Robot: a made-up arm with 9 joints.
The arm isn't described. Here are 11 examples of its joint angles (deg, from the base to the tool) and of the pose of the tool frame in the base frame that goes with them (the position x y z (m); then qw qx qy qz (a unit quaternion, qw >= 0)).
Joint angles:
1: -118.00 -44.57 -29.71 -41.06 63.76 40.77 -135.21 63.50 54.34
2: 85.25 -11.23 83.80 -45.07 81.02 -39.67 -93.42 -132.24 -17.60
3: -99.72 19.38 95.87 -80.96 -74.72 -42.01 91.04 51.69 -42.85
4: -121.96 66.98 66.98 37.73 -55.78 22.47 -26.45 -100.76 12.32
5: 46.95 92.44 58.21 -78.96 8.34 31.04 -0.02 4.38 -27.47
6: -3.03 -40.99 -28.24 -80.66 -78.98 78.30 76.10 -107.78 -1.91
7: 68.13 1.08 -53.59 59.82 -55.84 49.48 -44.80 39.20 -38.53
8: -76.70 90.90 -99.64 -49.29 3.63 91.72 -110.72 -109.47 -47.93
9: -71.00 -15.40 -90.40 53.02 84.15 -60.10 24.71 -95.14 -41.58
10: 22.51 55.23 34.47 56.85 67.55 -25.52 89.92 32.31 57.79
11: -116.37 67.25 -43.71 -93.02 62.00 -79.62 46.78 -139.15 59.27
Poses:
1: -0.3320 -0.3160 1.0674 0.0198 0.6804 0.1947 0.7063
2: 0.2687 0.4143 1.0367 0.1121 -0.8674 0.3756 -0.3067
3: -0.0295 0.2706 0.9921 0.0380 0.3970 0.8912 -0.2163
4: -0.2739 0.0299 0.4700 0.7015 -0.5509 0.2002 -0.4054
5: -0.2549 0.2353 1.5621 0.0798 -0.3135 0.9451 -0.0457
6: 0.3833 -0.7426 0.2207 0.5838 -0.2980 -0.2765 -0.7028
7: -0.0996 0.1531 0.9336 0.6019 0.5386 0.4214 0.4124
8: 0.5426 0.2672 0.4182 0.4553 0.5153 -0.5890 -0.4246
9: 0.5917 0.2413 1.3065 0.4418 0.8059 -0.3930 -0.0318
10: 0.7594 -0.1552 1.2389 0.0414 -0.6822 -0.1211 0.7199
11: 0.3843 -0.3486 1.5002 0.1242 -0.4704 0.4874 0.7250
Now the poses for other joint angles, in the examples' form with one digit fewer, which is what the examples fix.
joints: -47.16 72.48 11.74 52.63 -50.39 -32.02 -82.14 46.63 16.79
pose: 0.189 0.417 0.434 0.058 -0.038 -0.718 0.693
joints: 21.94 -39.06 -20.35 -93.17 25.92 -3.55 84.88 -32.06 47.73
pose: 0.469 -0.280 0.028 0.225 -0.232 -0.369 0.871
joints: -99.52 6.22 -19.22 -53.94 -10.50 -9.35 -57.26 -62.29 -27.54
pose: 0.639 -0.321 0.707 0.210 0.077 -0.511 -0.830
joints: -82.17 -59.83 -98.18 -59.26 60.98 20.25 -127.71 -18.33 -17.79
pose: -0.369 -0.280 0.906 0.775 0.247 -0.005 0.581
